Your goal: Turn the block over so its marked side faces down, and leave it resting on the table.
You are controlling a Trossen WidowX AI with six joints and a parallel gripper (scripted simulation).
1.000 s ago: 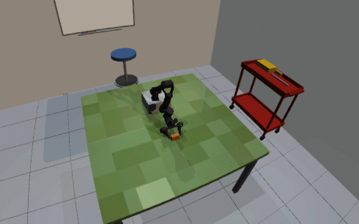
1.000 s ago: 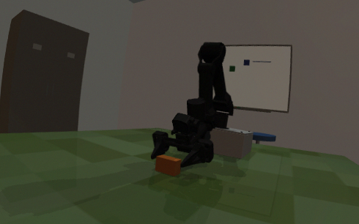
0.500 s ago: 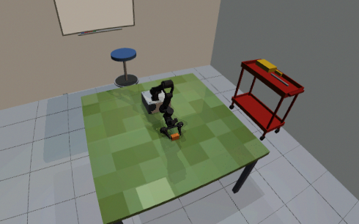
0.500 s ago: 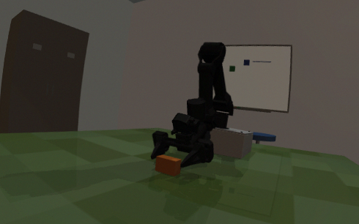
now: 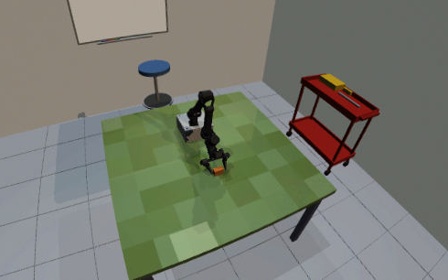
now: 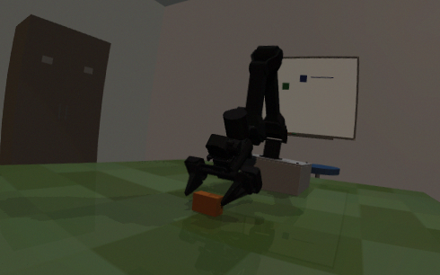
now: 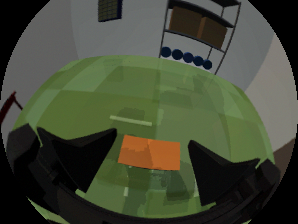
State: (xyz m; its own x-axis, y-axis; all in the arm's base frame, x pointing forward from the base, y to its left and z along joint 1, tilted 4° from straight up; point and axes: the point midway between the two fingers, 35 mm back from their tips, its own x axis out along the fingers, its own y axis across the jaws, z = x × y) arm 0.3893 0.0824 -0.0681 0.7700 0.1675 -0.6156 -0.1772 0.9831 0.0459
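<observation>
Now: the orange block 30 mm behind my gripper tip and 10 mm below it.
</observation>
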